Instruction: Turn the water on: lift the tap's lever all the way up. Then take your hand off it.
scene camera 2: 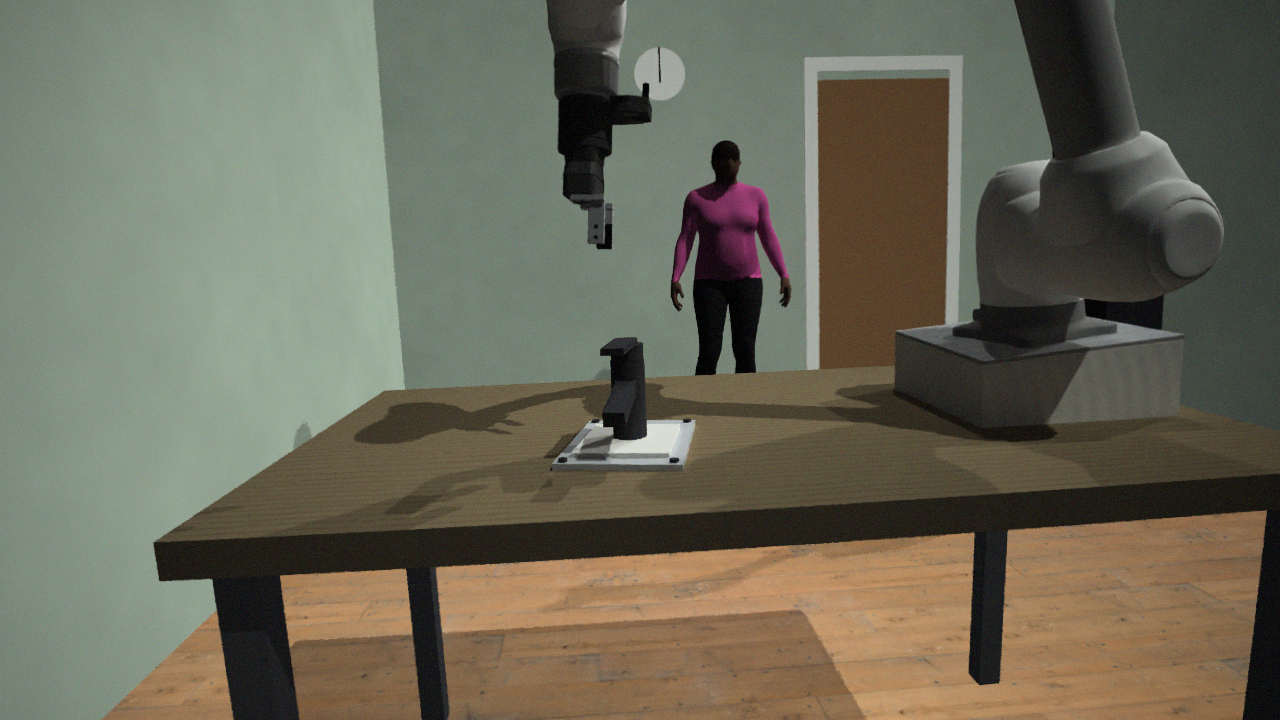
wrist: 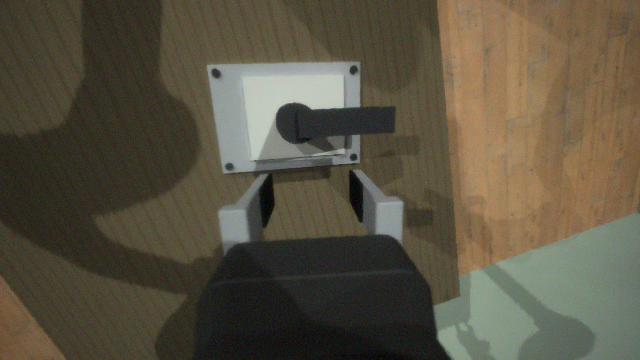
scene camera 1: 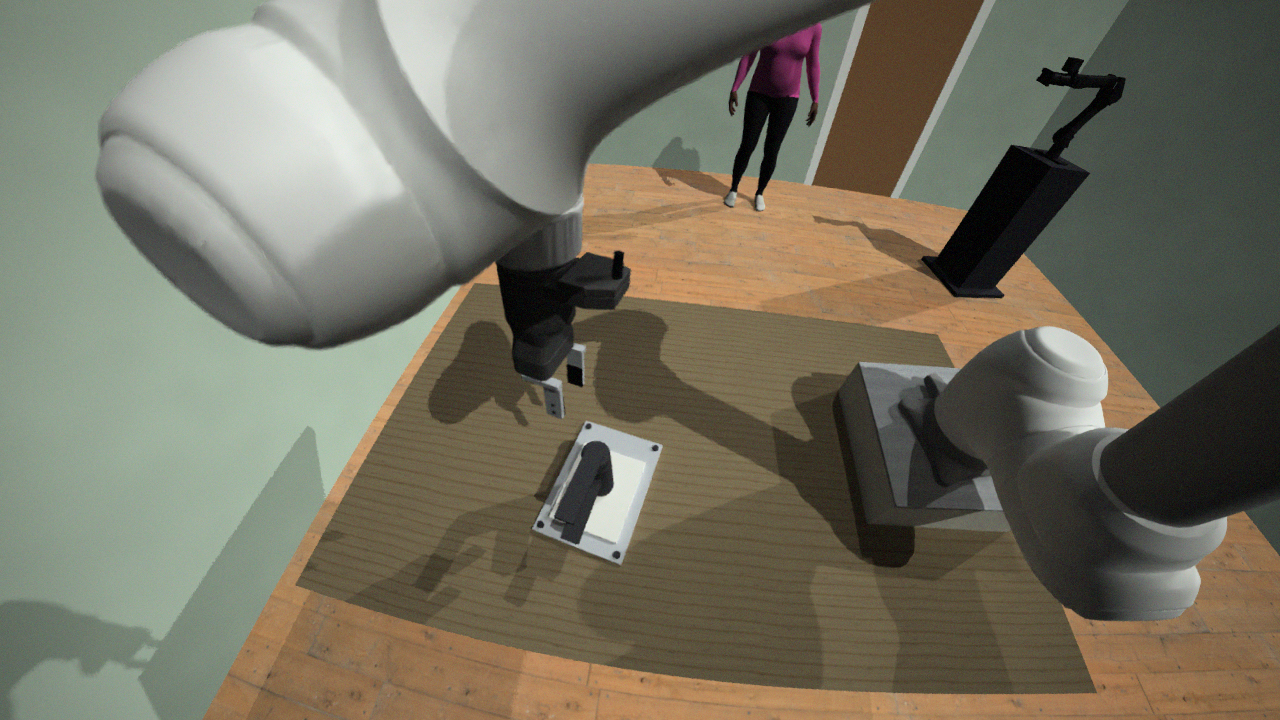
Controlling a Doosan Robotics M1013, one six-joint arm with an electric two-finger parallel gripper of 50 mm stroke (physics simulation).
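Seen in the pictures: gripper, between the fingertips: (scene camera 2: 600,246) (wrist: 311,187) (scene camera 1: 566,398); arm's base, origin of its link: (scene camera 2: 1031,333) (scene camera 1: 956,436).
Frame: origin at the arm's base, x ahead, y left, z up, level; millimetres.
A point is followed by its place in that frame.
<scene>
A dark tap (scene camera 1: 605,474) @(y 21, x 673, z -9 mm) (scene camera 2: 633,394) @(y 49, x 690, z -34 mm) (wrist: 287,122) @(y -7, x 680, z 30 mm) stands upright on a white plate with a pale grey rim (scene camera 1: 640,483) @(y 1, x 612, z -110 mm) (scene camera 2: 687,445) @(y 57, x 619, z -111 mm) (wrist: 225,120) @(y -94, x 646, z -109 mm). Its flat lever (scene camera 1: 586,483) @(y 54, x 698, z 39 mm) (scene camera 2: 618,346) @(y 92, x 717, z 39 mm) (wrist: 355,121) @(y 63, x 711, z 39 mm) lies across the top, looks about level in scene camera 2's view, and points the same way as the spout (scene camera 2: 617,407) @(y 105, x 725, z -37 mm) below it. In the wrist view the lever hides most of the spout. My gripper (scene camera 1: 565,384) @(y -14, x 714, z 166 mm) (scene camera 2: 602,232) @(y -14, x 714, z 166 mm) (wrist: 311,187) @(y -14, x 714, z 166 mm) is open and empty, pointing down. It hangs well above the tap and touches nothing.
The plate lies on a wooden table (scene camera 1: 716,573) @(y 168, x 490, z -118 mm) (scene camera 2: 805,474) @(y 214, x 518, z -117 mm) (wrist: 190,200) @(y -216, x 739, z -117 mm). The robot's base block (scene camera 1: 881,447) @(y 0, x 162, z -18 mm) (scene camera 2: 1074,385) @(y 137, x 44, z -61 mm) stands on the right of the table in the scene views. A person (scene camera 1: 774,89) (scene camera 2: 726,232) stands behind the table. A green wall (scene camera 1: 179,429) (scene camera 2: 268,223) rises at the left.
</scene>
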